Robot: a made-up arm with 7 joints.
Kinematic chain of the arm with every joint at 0, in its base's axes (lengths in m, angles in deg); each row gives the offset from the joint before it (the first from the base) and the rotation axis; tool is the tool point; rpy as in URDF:
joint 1: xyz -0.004 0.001 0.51 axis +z
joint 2: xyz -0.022 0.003 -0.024 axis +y
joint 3: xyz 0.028 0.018 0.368 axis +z
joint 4: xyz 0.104 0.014 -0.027 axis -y
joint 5: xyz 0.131 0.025 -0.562 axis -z
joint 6: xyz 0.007 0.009 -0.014 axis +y
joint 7: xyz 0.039 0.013 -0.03 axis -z
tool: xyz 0.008 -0.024 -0.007 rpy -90 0 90
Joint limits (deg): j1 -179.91..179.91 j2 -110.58..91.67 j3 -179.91..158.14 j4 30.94..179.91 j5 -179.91..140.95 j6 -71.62..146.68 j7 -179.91..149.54
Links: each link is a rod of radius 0.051 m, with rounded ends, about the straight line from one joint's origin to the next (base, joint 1, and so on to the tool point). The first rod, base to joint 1, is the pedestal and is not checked.
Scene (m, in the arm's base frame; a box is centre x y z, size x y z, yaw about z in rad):
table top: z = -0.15
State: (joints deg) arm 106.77 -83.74 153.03 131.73 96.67 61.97 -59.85
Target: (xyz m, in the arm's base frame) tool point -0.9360 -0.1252 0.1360
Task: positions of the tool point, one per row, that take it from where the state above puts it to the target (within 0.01 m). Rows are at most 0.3 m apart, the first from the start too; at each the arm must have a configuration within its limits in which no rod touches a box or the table.
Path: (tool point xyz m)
1: -0.2205 -0.9326 0.1365
2: -0.4831 -0.8181 0.1216
3: -0.7011 -0.6338 0.1167
4: -0.8563 -0.3956 0.1215
5: -0.9360 -0.1252 0.1361

